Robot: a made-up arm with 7 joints. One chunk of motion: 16 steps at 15 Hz.
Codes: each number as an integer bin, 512 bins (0 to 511) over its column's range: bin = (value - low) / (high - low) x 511, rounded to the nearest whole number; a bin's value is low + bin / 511 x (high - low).
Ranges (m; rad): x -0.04..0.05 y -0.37..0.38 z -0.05..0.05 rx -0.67..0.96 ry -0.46..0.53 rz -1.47..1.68
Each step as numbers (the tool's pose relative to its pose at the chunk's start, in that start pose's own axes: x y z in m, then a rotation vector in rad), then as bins.
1 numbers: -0.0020 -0.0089 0.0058 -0.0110 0.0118 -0.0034
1 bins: 216 246 285 207 244 238
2 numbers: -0.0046 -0.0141 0.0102 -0.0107 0.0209 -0.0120
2 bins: 201 242 308 207 248 237
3 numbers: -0.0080 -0.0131 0.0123 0.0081 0.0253 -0.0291
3 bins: 182 243 318 213 250 234
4 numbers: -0.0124 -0.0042 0.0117 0.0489 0.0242 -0.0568
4 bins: 157 249 315 225 250 229
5 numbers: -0.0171 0.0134 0.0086 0.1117 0.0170 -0.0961
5 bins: 130 261 299 245 246 223
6 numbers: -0.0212 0.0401 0.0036 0.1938 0.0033 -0.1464
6 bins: 107 279 274 271 239 215
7 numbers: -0.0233 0.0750 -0.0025 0.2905 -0.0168 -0.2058
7 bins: 95 303 243 301 229 205
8 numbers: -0.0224 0.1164 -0.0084 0.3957 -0.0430 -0.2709
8 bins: 100 331 213 334 215 195
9 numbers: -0.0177 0.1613 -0.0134 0.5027 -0.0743 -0.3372
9 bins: 127 362 187 368 199 184
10 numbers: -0.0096 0.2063 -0.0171 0.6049 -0.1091 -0.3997
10 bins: 173 393 168 400 181 174
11 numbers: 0.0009 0.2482 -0.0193 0.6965 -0.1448 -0.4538
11 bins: 232 421 157 428 163 165
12 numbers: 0.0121 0.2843 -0.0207 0.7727 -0.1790 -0.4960
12 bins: 296 446 150 452 145 158
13 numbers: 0.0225 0.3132 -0.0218 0.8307 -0.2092 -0.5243
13 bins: 355 465 144 470 129 153
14 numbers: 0.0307 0.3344 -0.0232 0.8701 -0.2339 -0.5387
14 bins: 401 480 137 483 117 151
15 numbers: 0.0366 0.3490 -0.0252 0.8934 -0.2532 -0.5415
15 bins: 435 490 127 490 107 151
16 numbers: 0.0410 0.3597 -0.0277 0.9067 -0.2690 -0.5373
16 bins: 460 497 114 494 99 151
